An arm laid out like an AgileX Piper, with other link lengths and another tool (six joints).
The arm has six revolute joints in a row. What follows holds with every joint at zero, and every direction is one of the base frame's.
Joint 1 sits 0.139 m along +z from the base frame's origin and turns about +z.
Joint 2 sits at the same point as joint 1 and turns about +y.
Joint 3 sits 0.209 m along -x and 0.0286 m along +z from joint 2 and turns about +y.
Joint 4 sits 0.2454 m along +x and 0.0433 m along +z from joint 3 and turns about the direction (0.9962, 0, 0.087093).
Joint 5 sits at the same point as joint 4 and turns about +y.
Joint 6 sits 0.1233 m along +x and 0.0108 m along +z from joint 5 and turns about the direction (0.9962, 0, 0.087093).
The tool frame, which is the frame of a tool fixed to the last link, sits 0.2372 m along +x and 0.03 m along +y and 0.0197 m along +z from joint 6; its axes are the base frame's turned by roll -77.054, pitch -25.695 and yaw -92.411 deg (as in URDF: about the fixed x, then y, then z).
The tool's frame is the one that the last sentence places.
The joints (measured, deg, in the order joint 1, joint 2, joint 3, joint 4, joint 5, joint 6), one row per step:
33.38 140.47 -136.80 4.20 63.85 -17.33
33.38 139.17 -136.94 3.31 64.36 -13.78
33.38 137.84 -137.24 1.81 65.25 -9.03
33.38 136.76 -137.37 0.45 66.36 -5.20
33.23 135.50 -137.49 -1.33 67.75 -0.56
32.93 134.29 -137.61 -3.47 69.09 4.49
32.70 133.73 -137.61 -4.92 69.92 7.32
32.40 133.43 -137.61 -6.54 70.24 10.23
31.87 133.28 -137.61 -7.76 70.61 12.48
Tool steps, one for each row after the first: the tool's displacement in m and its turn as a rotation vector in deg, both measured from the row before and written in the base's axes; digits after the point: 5 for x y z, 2 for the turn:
0.00535 -0.00184 0.01297 1.04 -0.18 -3.13
0.00648 -0.00528 0.01330 0.96 -0.02 -4.21
0.00342 -0.00673 0.00886 0.44 0.26 -3.44
0.00504 -0.01074 0.00994 0.43 0.25 -4.40
0.00732 -0.01405 0.00986 0.40 0.04 -5.04
0.00437 -0.01044 0.00375 -0.08 0.04 -2.97
0.00707 -0.01076 0.00294 -0.02 -0.32 -3.12
0.00613 -0.01138 0.00123 -0.07 -0.10 -2.73

